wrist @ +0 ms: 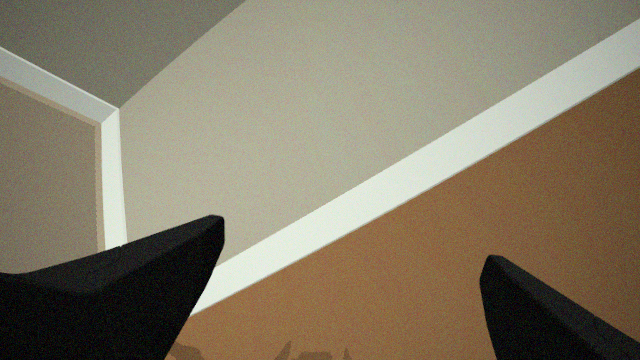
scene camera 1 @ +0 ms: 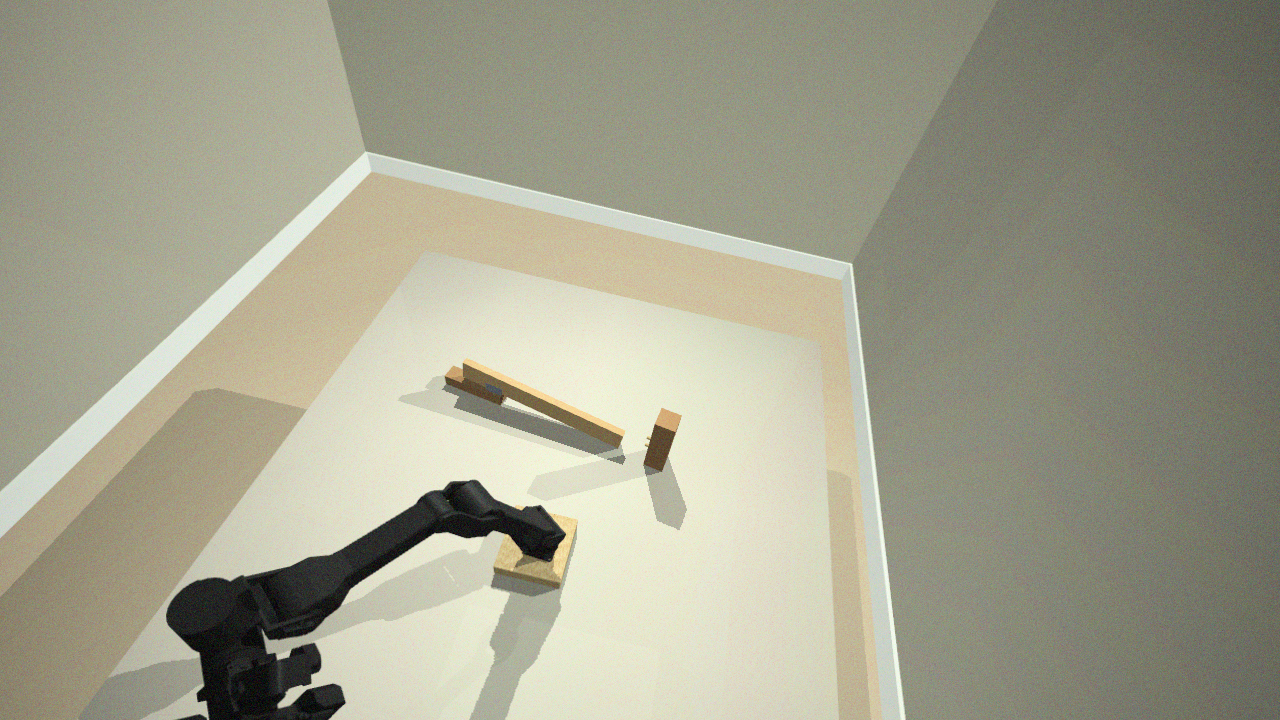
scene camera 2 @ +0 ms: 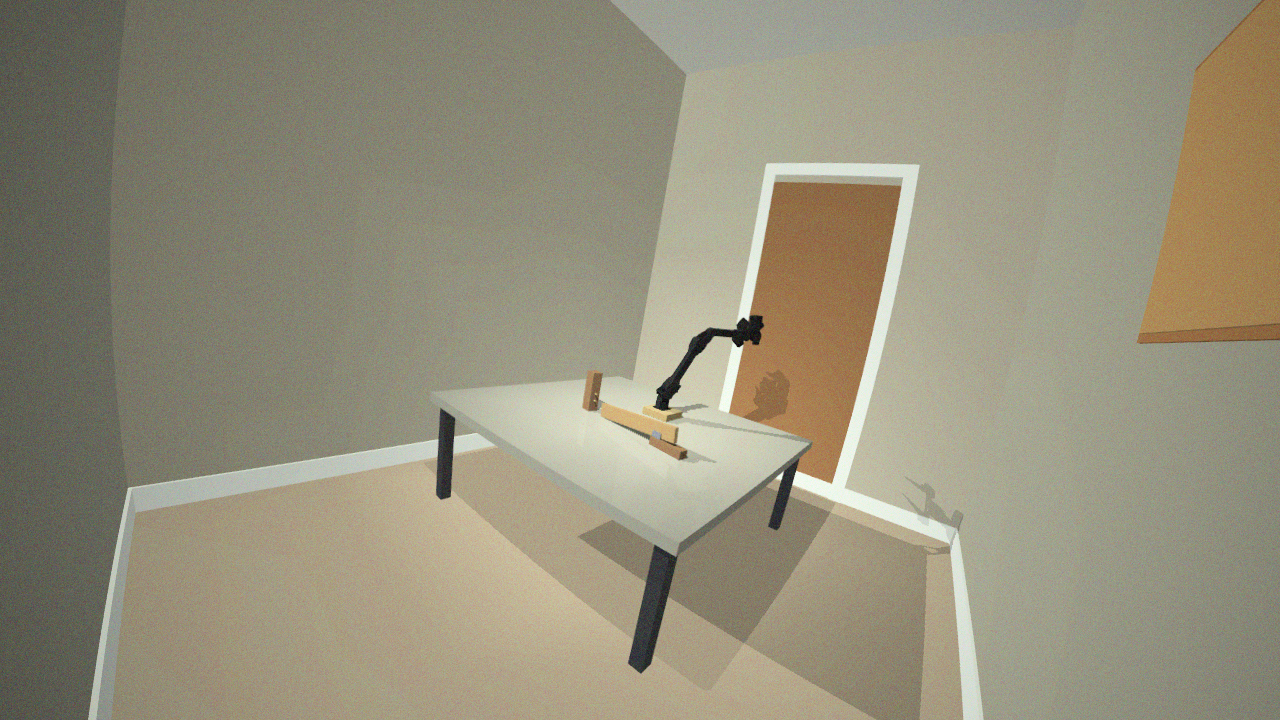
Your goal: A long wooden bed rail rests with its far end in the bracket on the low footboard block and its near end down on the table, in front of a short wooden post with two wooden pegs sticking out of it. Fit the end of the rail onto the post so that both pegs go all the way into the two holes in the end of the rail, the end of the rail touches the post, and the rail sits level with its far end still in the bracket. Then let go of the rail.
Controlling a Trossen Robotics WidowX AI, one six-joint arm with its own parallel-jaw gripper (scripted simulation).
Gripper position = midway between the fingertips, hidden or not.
Observation:
My gripper (wrist: 352, 249) is open and holds nothing. Further things: a wooden bed rail (scene camera 1: 543, 403).
The wooden bed rail is seen too in scene camera 2 (scene camera 2: 646, 425). The wrist view does not show the wooden bed rail: it is out of frame.

